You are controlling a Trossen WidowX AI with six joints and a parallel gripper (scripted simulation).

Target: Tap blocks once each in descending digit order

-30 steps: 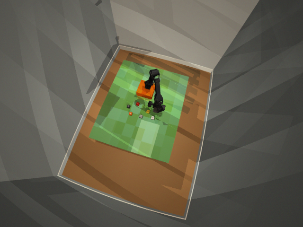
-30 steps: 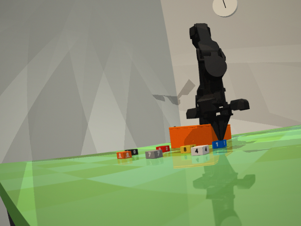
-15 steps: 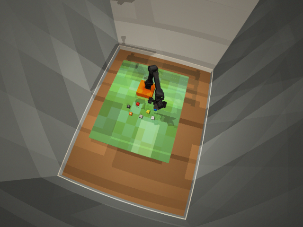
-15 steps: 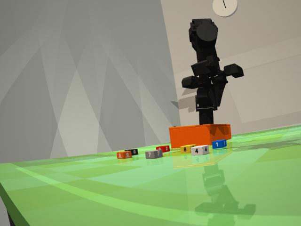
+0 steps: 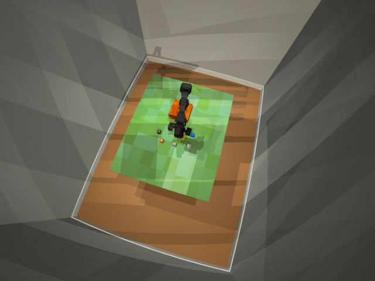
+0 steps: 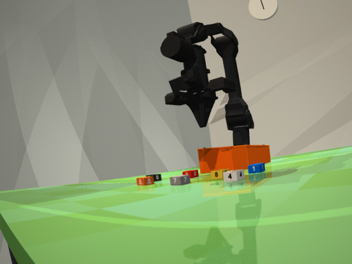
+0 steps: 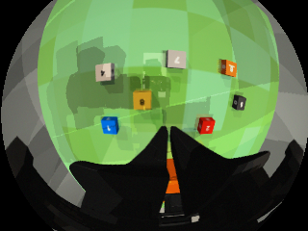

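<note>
The black 0 block lies 10 mm ahead of my gripper tip, 200 mm to the right of it and 120 mm below it. Round my gripper tip: white block marked 4: 50 mm ahead, 100 mm to the left, 120 mm below; yellow block marked 8: 10 mm behind, 30 mm to the left, 120 mm below; grey 7 block: 70 mm ahead, 20 mm to the right, 120 mm below.
</note>
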